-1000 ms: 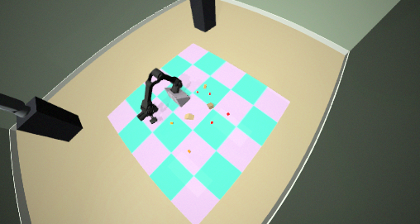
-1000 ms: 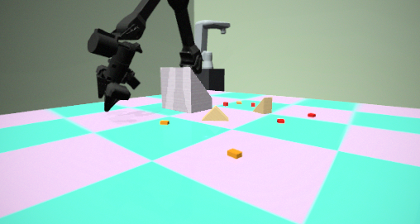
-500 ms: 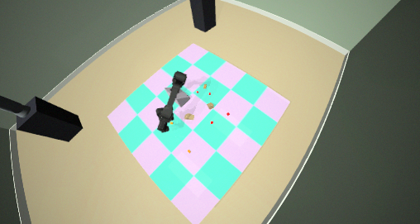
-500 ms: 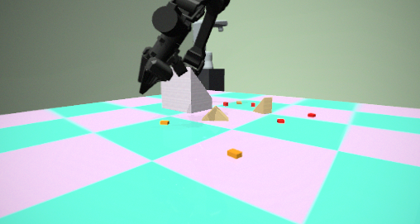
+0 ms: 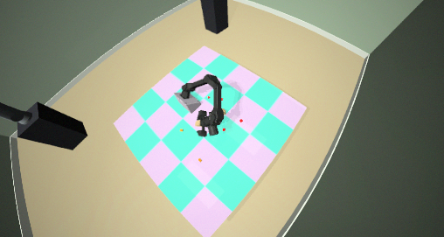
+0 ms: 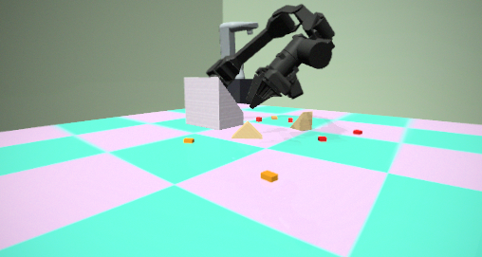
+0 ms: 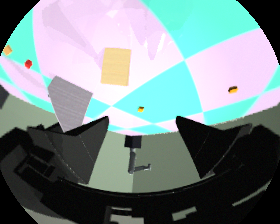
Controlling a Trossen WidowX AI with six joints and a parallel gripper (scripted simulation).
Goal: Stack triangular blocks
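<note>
Now: gripper tip 8 cm above the tan triangular block, 4 cm to the right of it and 4 cm past it.
</note>
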